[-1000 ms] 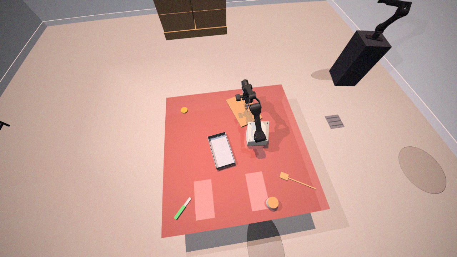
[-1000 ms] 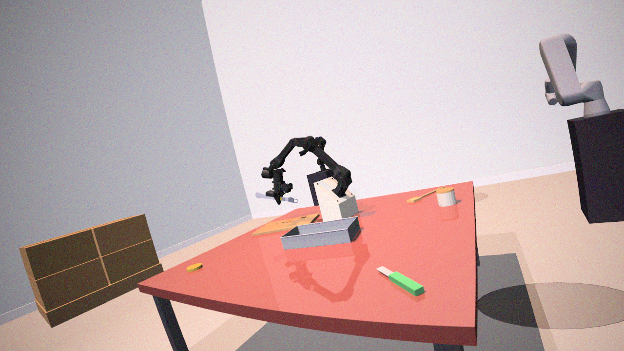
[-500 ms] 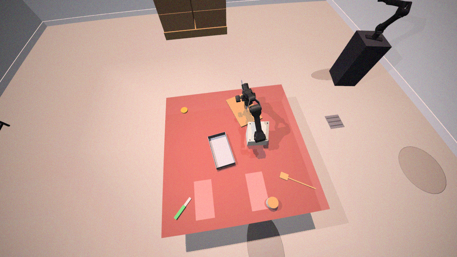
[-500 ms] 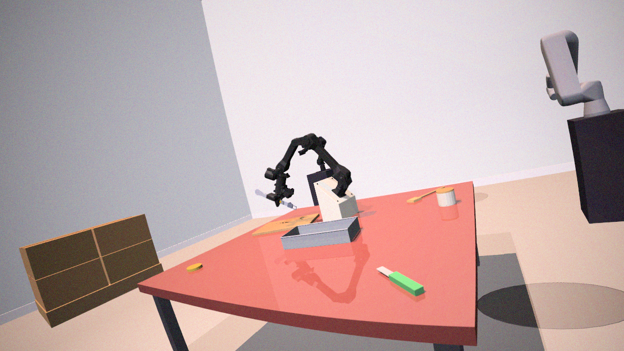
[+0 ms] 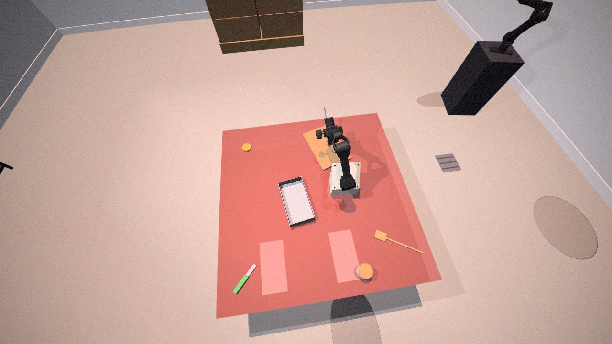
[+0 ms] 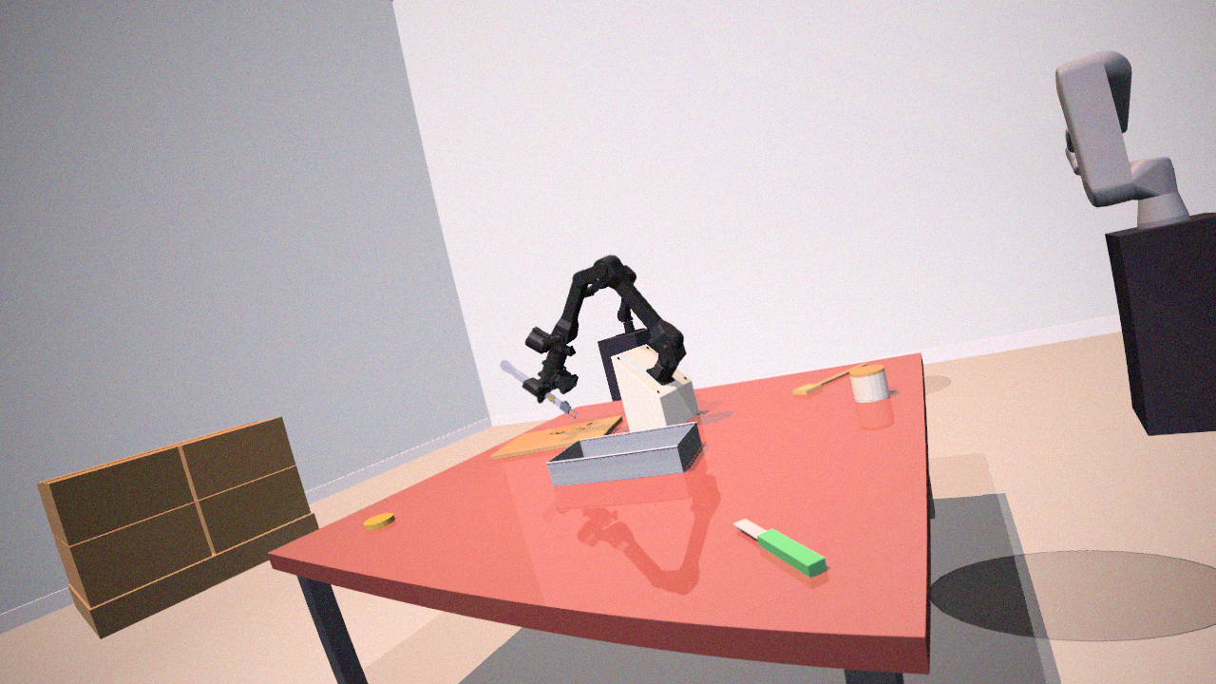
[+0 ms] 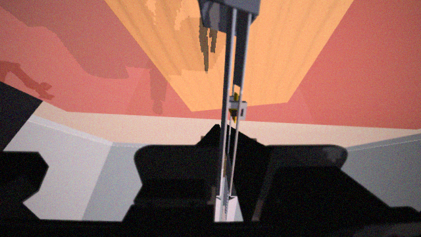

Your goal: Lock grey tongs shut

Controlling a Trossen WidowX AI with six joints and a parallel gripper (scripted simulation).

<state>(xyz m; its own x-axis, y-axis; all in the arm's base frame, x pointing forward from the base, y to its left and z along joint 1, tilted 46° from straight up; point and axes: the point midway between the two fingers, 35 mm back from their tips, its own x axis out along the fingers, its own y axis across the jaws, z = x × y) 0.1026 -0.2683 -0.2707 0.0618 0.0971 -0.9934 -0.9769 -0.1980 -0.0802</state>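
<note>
Right now the wooden board is 12 cm below my gripper tip and 4 cm to the left of it. The rest, counted from my gripper tip: green-handled tool: 97 cm to the left, 49 cm ahead, 12 cm below; orange disc: 61 cm ahead, 11 cm below, 6 cm to the left; grey roasting tin: 50 cm to the left, 22 cm ahead, 10 cm below.
</note>
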